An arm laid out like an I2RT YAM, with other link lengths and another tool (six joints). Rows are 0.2 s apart.
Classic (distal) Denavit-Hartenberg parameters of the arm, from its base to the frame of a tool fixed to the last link. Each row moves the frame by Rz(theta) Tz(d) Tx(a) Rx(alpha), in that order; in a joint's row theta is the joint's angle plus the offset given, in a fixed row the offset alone. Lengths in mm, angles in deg.
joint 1: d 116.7, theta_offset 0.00, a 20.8, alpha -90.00
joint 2: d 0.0, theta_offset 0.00, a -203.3, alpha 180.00
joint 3: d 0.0, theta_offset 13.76, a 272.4, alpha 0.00
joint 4: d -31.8, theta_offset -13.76, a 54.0, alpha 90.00
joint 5: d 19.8, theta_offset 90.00, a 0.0, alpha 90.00
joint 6: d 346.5, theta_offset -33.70, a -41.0, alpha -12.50
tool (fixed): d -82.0, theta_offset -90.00, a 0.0, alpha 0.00
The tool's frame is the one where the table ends.
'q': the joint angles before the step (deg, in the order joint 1, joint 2, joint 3, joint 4, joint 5, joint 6). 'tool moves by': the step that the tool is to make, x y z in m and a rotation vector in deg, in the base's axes. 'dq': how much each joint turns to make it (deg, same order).
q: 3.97 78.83 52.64 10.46 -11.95 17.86
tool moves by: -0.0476 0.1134 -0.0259 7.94 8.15 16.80
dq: 7.73 6.84 3.34 -1.70 -11.46 5.90
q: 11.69 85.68 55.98 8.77 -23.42 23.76
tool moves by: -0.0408 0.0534 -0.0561 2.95 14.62 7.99
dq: 4.27 9.11 5.10 -7.50 -6.18 4.46
